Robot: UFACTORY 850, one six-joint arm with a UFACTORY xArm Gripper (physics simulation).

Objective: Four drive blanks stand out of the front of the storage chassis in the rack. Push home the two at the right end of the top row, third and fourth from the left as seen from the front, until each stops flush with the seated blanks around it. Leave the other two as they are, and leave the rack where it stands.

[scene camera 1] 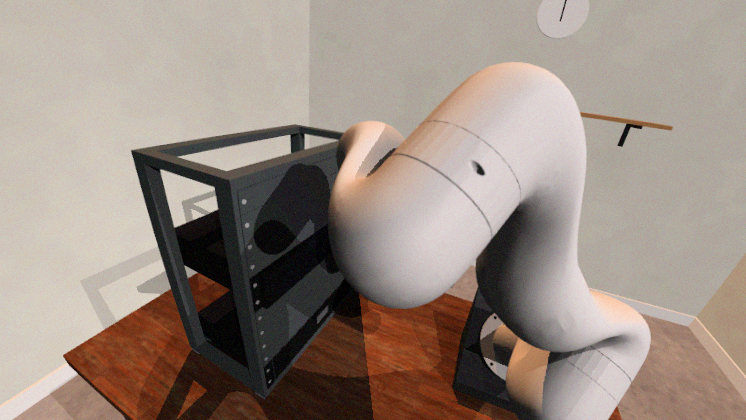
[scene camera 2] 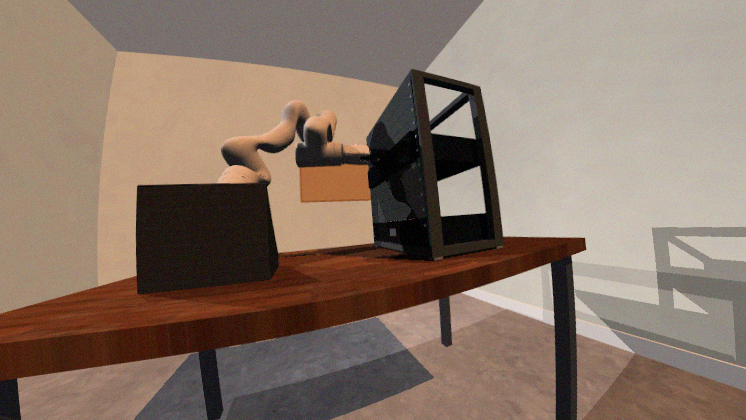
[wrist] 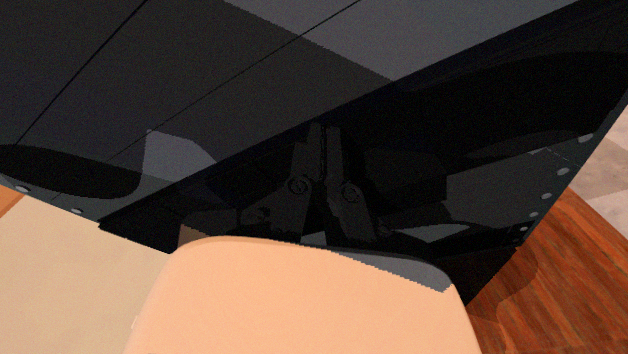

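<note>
The dark rack [scene camera 1: 237, 271] [scene camera 2: 426, 156] stands upright on the table. The storage chassis shows as a black band across its front [scene camera 1: 292, 271] in scene camera 1, and its side [scene camera 2: 456, 149] shows in scene camera 2. In the wrist view the black chassis front [wrist: 500, 105] runs diagonally in deep shadow. The separate drive blanks, and how far each stands out, cannot be told there. My gripper [wrist: 319, 142] [scene camera 2: 369, 157] is shut and empty, its tips at or very near the chassis front, close under its upper edge; contact cannot be told. The arm hides it in scene camera 1.
Dark panels [wrist: 210, 65] cover the rack front above the chassis. My arm [scene camera 1: 417, 224] [scene camera 2: 318, 151] reaches to the rack front from its base on a dark pedestal [scene camera 2: 203, 240]. The wooden table [scene camera 1: 401, 333] [scene camera 2: 323, 307] carries both. A shelf [scene camera 1: 626, 121] is on the back wall.
</note>
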